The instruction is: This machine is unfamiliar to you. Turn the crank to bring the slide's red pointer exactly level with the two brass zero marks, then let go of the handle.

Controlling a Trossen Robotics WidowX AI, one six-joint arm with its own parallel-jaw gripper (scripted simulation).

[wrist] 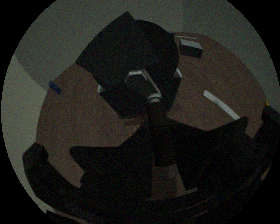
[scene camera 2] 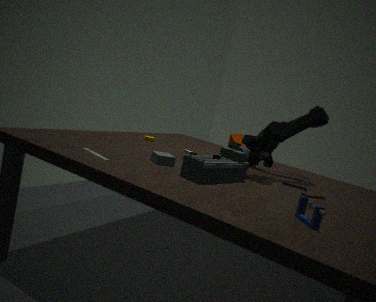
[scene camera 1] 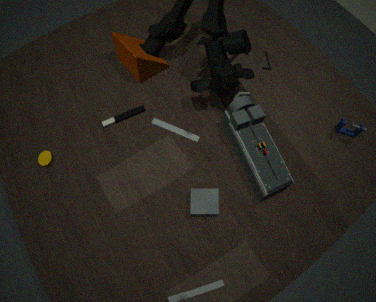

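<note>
A grey slide machine and a grey square block are visible in the pictures. The gripper is visible too, also in the wrist view.
</note>
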